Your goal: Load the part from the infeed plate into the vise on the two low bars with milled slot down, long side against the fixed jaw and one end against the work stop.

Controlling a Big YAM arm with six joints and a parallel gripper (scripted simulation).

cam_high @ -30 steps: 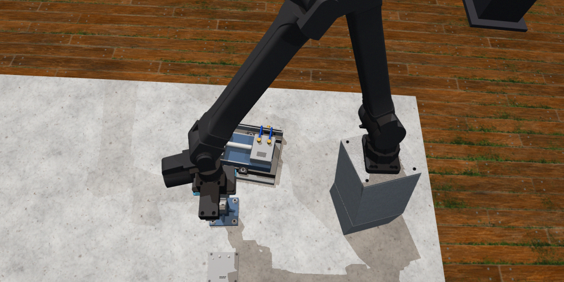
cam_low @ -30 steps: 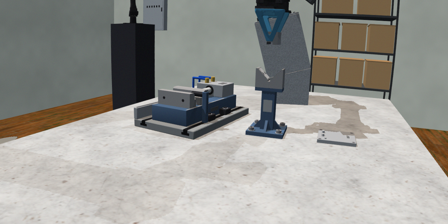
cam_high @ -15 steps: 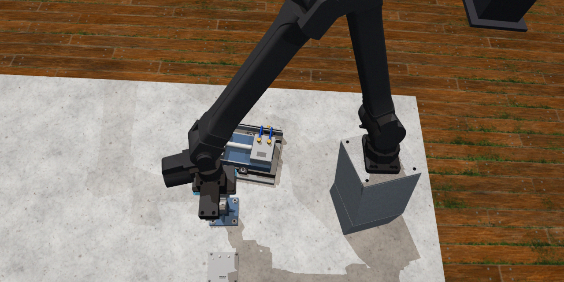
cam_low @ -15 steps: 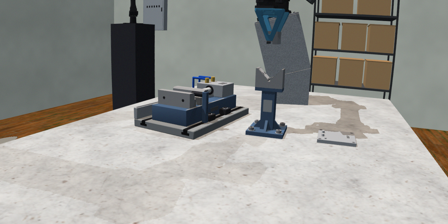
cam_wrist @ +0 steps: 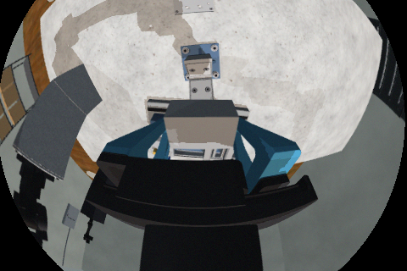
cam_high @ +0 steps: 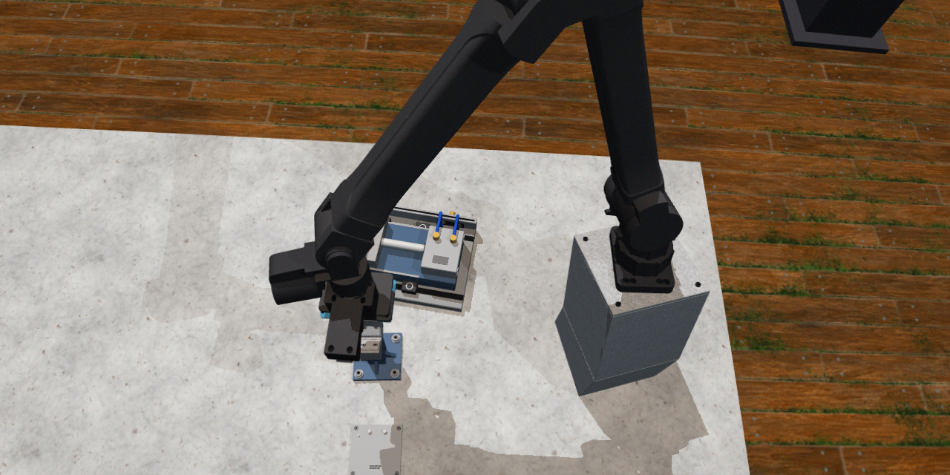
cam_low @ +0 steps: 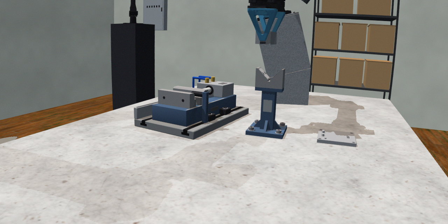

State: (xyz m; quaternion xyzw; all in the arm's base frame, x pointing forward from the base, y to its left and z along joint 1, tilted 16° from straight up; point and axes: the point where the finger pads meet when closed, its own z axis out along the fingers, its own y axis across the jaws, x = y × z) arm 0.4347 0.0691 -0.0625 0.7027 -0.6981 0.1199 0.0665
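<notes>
Right now the moving jaw is 20 cm to the right of my hand, 16 cm below it and 2 cm ahead of it. Round my hand: V-block post 18 cm below, 1 cm to the left; then work stop 15 cm to the right, 15 cm below, 6 cm ahead; then grey part 1 cm below.
</notes>
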